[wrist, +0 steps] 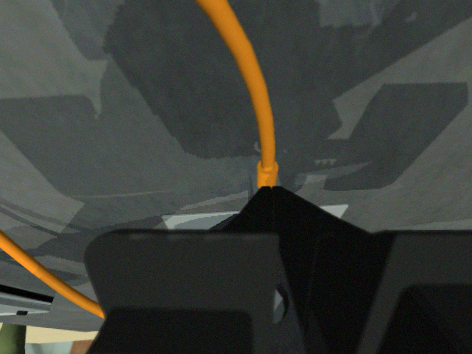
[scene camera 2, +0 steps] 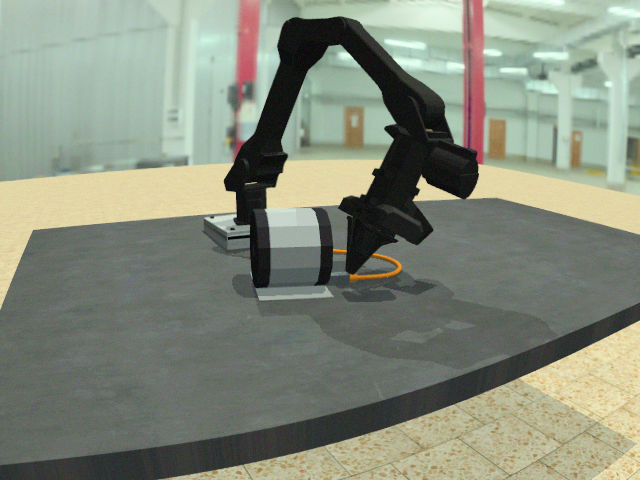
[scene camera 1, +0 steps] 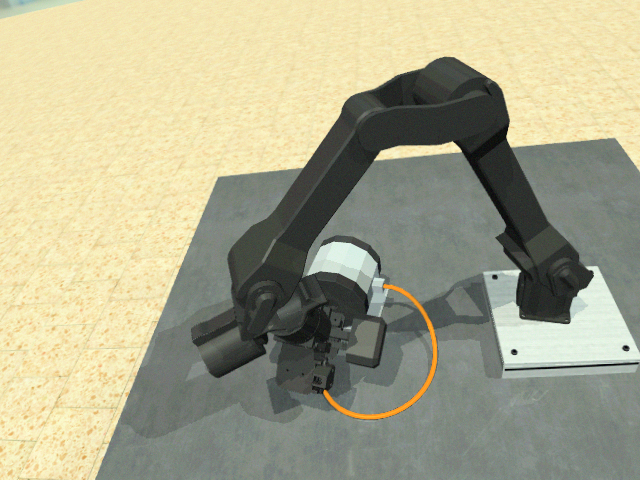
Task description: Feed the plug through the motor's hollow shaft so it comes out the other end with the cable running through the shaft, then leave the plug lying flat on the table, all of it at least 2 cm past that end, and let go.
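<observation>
The motor, a pale drum with black end rings, lies on its side on a pale base plate. The orange cable loops from a small block beside the motor to the plug's orange collar. The grey plug shows low in front of the motor's near end in scene camera 2; fingers hide it in the wrist view. How far it reaches into the shaft cannot be told. My gripper is shut and empty, its tips just above the collar.
The arm's white base plate stands on the dark table, inside the arm's arch from the motor. The cable's loop bulges toward this base. The arm passes above and beside the motor.
</observation>
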